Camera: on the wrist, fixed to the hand. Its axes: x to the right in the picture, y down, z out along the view.
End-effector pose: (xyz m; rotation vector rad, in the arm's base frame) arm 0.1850 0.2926 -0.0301 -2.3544 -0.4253 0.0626
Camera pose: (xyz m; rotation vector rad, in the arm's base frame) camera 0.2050 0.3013 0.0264 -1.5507 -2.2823 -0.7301
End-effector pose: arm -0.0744 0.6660 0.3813 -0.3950 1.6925 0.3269
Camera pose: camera -0.0958 0.6128 0.3619 -1.7593 0.8094 -0.6488
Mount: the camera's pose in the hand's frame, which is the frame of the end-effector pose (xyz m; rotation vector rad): 0.0260 -0.0384 -0.0389 -0.2853 -0.0465 -1.6496
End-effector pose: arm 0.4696 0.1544 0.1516 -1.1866 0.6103 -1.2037
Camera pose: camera 0.4292 0.1193 0.1798 1.9462 0.4532 2.3551
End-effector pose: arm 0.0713 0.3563 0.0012 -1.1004 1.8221 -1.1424
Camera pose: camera 0.0382 0.3356 0.0474 2.4912 -0.6091 1.3334
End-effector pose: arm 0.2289 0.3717 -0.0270 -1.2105 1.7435 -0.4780
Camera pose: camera 0.2136 0.3249 0.0082 -2.6636 0.3785 -1.0810
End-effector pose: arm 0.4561 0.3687 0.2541 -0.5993 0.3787 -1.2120
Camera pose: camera 0.4131 0.3266 0.2482 -1.2625 -0.0911 -2.7172
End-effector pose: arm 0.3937 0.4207 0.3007 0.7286 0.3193 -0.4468
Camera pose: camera 0.3921 0.4153 0.2404 0.0112 0.8970 -1.9160
